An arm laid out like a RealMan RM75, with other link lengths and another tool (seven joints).
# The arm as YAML. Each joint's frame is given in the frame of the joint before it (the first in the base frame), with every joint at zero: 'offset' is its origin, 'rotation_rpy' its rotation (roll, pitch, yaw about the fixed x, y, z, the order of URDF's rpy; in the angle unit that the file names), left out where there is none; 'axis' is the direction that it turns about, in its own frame. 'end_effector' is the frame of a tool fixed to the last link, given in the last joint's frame.
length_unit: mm
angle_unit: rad
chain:
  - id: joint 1
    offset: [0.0, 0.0, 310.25]
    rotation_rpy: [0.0, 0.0, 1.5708]
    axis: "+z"
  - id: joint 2
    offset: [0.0, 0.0, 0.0]
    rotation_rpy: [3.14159, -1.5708, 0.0]
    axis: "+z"
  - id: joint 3
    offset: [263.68, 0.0, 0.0]
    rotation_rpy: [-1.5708, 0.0, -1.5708]
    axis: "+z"
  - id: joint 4
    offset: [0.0, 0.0, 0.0]
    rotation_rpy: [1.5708, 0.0, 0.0]
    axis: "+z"
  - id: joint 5
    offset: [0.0, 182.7, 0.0]
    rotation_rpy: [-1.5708, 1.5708, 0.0]
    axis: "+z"
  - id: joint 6
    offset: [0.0, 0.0, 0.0]
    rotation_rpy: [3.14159, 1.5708, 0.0]
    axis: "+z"
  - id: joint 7
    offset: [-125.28, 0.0, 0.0]
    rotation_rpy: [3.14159, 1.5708, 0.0]
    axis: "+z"
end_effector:
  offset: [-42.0, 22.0, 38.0]
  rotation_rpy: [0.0, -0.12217, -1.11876]
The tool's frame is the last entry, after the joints.
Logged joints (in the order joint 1, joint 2, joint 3, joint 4, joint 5, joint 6, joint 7), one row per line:
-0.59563 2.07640 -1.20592 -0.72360 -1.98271 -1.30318 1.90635
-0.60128 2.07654 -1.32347 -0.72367 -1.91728 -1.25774 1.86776
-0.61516 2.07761 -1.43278 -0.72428 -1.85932 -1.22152 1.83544
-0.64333 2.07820 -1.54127 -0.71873 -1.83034 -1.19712 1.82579
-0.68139 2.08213 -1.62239 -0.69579 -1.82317 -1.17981 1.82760
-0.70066 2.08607 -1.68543 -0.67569 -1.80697 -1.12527 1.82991
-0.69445 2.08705 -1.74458 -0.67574 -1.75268 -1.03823 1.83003
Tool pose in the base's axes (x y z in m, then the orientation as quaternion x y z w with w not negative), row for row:
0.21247 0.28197 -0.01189 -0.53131 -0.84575 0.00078 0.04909
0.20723 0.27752 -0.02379 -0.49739 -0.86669 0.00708 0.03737
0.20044 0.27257 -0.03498 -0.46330 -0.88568 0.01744 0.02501
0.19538 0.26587 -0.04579 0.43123 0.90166 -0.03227 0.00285
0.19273 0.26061 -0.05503 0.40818 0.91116 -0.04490 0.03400
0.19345 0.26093 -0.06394 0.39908 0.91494 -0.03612 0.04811
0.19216 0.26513 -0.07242 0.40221 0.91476 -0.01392 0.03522
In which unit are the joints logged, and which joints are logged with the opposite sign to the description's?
The joints are logged in radians. Opposite sign: joint 1.
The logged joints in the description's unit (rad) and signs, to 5 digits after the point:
0.59563 2.07640 -1.20592 -0.72360 -1.98271 -1.30318 1.90635
0.60128 2.07654 -1.32347 -0.72367 -1.91728 -1.25774 1.86776
0.61516 2.07761 -1.43278 -0.72428 -1.85932 -1.22152 1.83544
0.64333 2.07820 -1.54127 -0.71873 -1.83034 -1.19712 1.82579
0.68139 2.08213 -1.62239 -0.69579 -1.82317 -1.17981 1.82760
0.70066 2.08607 -1.68543 -0.67569 -1.80697 -1.12527 1.82991
0.69445 2.08705 -1.74458 -0.67574 -1.75268 -1.03823 1.83003

